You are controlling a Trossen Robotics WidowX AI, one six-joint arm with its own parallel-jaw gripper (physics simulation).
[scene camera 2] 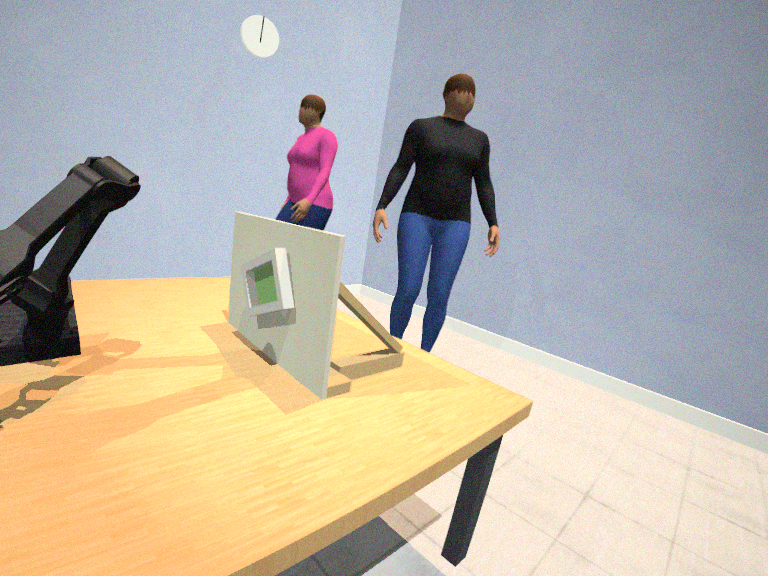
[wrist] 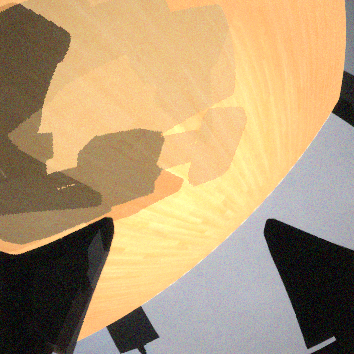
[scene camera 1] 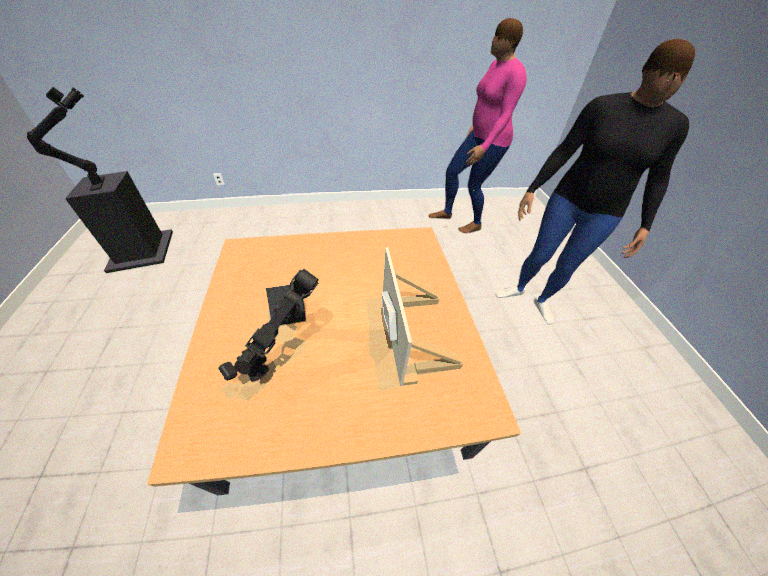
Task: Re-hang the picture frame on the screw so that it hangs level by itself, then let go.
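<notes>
A small picture frame (scene camera 1: pixel 391 317) (scene camera 2: pixel 283 282) with a white rim and a green picture hangs on the front of an upright pale board (scene camera 1: pixel 390 272) (scene camera 2: pixel 316 279). In the scene camera 2 view the frame is tilted against the board's edges, with its right side higher. The screw does not show. My gripper (scene camera 1: pixel 256 373) (wrist: pixel 191 227) is open and empty. It is over the near left part of the table, well away from the frame, and points down toward the tabletop. In the scene camera 2 view the gripper does not show.
Angled wooden supports (scene camera 1: pixel 437 367) (scene camera 2: pixel 372 365) brace the back of the board on the wooden table (scene camera 1: pixel 334 427) (scene camera 2: pixel 186 496). My arm's dark base (scene camera 1: pixel 277 300) stands left of the board. Two people stand beyond the table. Another black arm is on a pedestal (scene camera 1: pixel 120 217) at the back left.
</notes>
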